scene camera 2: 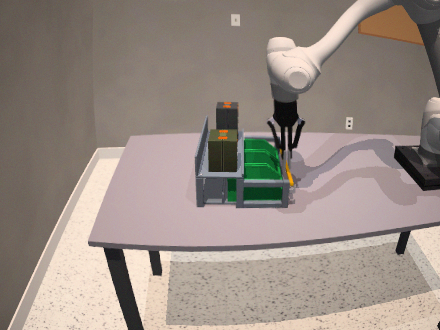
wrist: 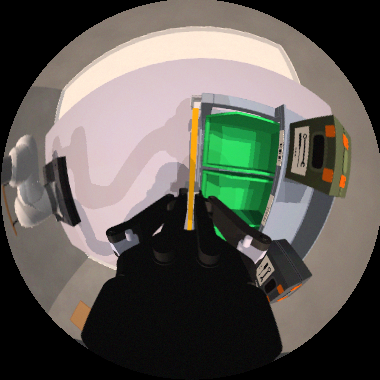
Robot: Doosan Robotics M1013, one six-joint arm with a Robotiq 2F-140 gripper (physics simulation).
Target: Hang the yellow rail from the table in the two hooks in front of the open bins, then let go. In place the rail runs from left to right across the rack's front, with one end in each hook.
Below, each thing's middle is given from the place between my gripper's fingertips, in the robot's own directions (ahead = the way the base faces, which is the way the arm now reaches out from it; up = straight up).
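As for the olive toolbox (scene camera 2: 222, 144), my hand is 10 cm below it, 20 cm short of it and 11 cm to the right of it. The dark grey toolbox (wrist: 280, 272) is 11 cm above my hand, and it is also 20 cm ahead of my hand and 12 cm to the right of it.
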